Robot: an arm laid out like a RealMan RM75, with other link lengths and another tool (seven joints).
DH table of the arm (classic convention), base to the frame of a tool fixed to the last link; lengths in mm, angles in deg. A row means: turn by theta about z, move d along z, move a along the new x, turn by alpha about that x. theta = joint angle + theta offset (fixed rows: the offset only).
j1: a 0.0, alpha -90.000, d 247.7, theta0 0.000
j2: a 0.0, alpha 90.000, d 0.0, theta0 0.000
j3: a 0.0, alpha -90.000, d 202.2, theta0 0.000
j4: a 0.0, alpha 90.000, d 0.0, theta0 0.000
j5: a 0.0, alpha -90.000, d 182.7, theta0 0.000
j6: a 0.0, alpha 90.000, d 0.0, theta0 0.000
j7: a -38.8, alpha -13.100, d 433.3, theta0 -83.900
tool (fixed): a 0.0, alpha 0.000, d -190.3, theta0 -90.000
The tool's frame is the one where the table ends.
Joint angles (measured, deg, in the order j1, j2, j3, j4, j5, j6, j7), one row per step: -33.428 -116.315 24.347 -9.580 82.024 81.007 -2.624; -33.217 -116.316 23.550 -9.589 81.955 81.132 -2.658; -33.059 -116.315 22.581 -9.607 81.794 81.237 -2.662; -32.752 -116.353 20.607 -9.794 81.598 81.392 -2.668; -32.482 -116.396 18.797 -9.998 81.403 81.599 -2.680; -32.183 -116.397 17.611 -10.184 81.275 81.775 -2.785; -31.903 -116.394 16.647 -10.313 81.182 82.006 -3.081; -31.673 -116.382 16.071 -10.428 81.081 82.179 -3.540; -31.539 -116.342 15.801 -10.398 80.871 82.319 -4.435; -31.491 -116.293 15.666 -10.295 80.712 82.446 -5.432
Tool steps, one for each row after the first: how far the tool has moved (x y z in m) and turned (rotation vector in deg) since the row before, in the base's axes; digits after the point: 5 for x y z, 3 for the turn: -0.00084 0.00170 0.00292 0.664 -0.521 0.522; -0.00076 0.00258 0.00374 0.866 -0.607 0.606; -0.00137 0.00430 0.00645 1.538 -1.281 1.237; -0.00110 0.00372 0.00607 1.427 -1.239 1.089; -0.00145 0.00183 0.00410 0.896 -0.923 0.840; -0.00102 0.00122 0.00359 0.684 -0.942 0.681; -0.00074 0.00038 0.00225 0.316 -0.858 0.534; -0.00027 0.00039 0.00207 0.060 -0.989 0.440; 0.00032 0.00037 0.00172 -0.079 -0.928 0.269
